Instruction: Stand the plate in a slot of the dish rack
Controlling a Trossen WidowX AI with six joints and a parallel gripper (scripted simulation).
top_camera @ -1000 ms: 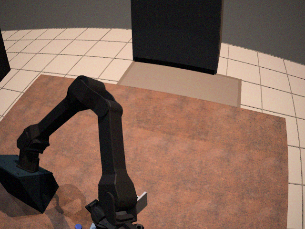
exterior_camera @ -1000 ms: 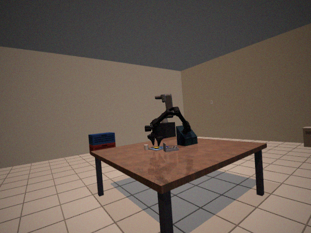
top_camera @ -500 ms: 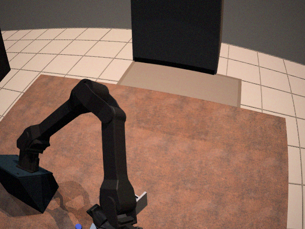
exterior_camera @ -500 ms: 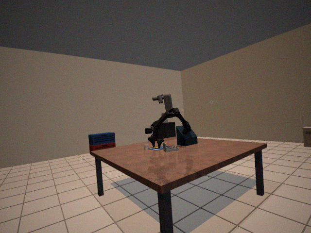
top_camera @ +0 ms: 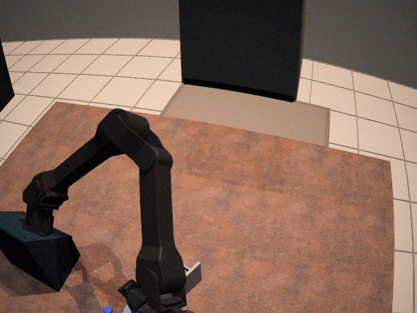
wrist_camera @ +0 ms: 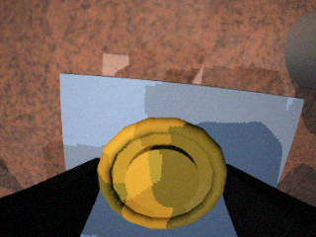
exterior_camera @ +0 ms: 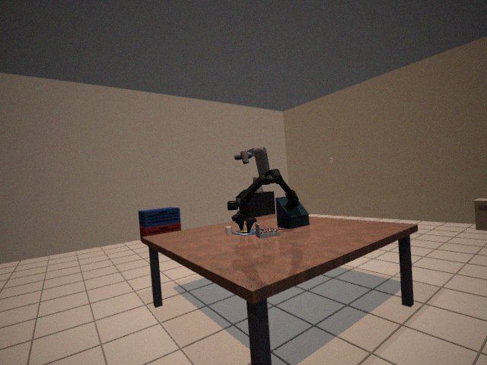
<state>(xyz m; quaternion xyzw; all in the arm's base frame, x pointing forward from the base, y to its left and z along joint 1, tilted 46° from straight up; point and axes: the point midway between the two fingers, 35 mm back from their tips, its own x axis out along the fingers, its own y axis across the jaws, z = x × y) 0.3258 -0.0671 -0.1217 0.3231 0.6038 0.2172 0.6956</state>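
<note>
My gripper tip is now 2 cm past the grey dish rack, 18 cm to the right of it and 2 cm below it. Round my gripper tip: yellow plate 1 cm above.
</note>
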